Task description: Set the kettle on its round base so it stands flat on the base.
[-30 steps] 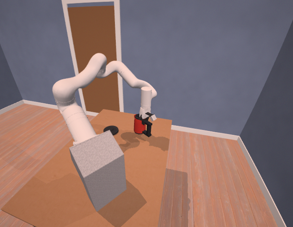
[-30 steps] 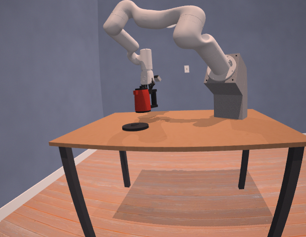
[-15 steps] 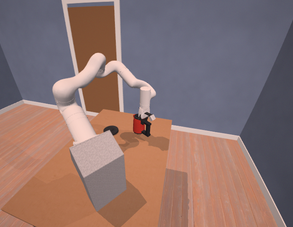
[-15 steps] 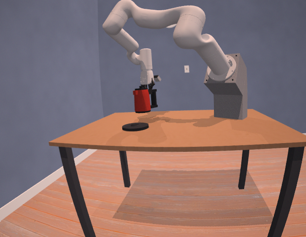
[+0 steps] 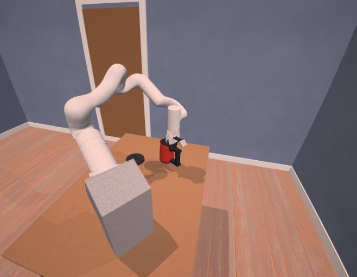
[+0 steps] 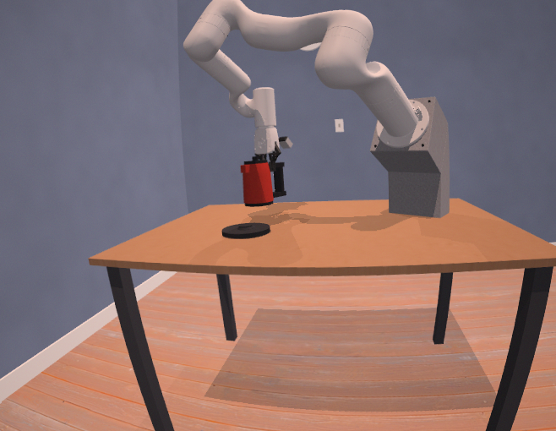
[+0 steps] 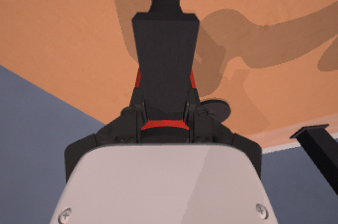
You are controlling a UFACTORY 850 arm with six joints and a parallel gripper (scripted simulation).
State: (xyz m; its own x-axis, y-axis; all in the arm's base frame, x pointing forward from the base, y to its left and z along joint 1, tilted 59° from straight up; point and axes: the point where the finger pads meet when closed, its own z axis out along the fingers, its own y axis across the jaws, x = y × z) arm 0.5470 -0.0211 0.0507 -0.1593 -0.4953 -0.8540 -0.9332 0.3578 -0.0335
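The red kettle lies 10 mm ahead of my hand, 30 mm to the left of it and 50 mm below it. Round my hand: round black base 110 mm behind, 300 mm to the left, 170 mm below.
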